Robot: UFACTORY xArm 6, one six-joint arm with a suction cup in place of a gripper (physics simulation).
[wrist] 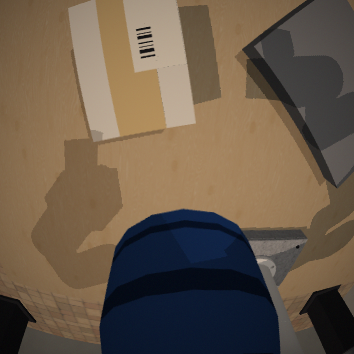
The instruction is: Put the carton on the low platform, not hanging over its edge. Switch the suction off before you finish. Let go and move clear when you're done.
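Frame: origin at the arm's base, x ahead, y left, z up, level; millimetres.
Where they show: hand, tool point: [182,264].
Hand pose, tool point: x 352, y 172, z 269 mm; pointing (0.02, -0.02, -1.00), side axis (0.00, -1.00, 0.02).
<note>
After its pixels a point has its place.
The carton [140,95] {x 378, y 196, z 86 mm}, white with a tan tape band and a barcode label, lies on the table at the upper left of the wrist view. Its top end is cut off by the frame. The low platform [327,32] {x 490, y -79, z 17 mm} is a dark grey slab at the upper right, partly out of frame, with the arm's shadow on it. A strip of table separates it from the carton. My blue suction cup [183,218] reaches in from the bottom, apart from both. Nothing shows on its visible end; its mouth faces away and is hidden.
A speckled grey plate [286,252] {x 56, y -80, z 3 mm} with a pale round part shows behind the cup at the lower right. Black brackets [12,322] [327,312] stand at both lower corners. A tiled strip [47,312] runs along the lower left. Arm shadows fall on the wooden table [175,170] {x 245, y 157, z -32 mm}.
</note>
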